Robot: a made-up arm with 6 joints.
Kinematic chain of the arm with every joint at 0, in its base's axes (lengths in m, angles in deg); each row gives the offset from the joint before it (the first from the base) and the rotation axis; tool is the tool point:
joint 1: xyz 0 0 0.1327 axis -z
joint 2: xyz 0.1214 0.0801 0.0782 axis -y
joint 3: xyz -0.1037 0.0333 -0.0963 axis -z
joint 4: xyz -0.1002 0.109 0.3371 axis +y
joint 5: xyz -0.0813 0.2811 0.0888 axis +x
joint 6: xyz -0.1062 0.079 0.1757 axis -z
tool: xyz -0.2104 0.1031 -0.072
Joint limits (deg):
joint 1: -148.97..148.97
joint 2: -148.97..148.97
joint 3: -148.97..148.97
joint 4: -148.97..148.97
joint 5: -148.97..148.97
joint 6: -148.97..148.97
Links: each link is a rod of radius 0.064 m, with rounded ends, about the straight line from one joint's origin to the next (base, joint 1, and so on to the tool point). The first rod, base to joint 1, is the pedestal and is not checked.
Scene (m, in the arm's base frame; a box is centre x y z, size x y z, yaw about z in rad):
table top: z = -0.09
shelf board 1: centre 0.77 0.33 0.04 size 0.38 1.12 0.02 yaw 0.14
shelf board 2: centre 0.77 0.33 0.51 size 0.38 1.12 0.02 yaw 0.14
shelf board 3: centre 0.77 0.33 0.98 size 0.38 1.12 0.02 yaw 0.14
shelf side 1: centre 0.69 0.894 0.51 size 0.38 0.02 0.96 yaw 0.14
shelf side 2: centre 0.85 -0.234 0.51 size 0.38 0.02 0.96 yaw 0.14
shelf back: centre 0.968 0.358 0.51 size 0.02 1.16 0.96 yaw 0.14
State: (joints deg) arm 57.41 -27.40 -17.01 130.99 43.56 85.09
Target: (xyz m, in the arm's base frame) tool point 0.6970 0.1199 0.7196
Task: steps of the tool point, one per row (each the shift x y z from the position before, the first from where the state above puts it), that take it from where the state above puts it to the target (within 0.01 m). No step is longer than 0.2 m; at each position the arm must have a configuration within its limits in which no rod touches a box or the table.
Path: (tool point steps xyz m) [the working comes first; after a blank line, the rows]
Joints at the target: 75.90 -44.35 -49.24 102.56 28.35 73.03
Straight joint move there: touches shelf board 2.

1: -0.0888 -0.0081 -0.0284
2: -0.0954 -0.0119 0.0004
3: -0.0926 -0.0189 0.0280
4: 0.0451 -0.0060 0.0729
5: 0.0296 -0.0228 0.1015
6: 0.0000 -0.0455 0.1234
7: -0.0433 -0.0685 0.1316
8: 0.1109 0.0203 0.0008
9: 0.0958 0.0122 -0.0021
10: 0.0768 0.0074 0.0013

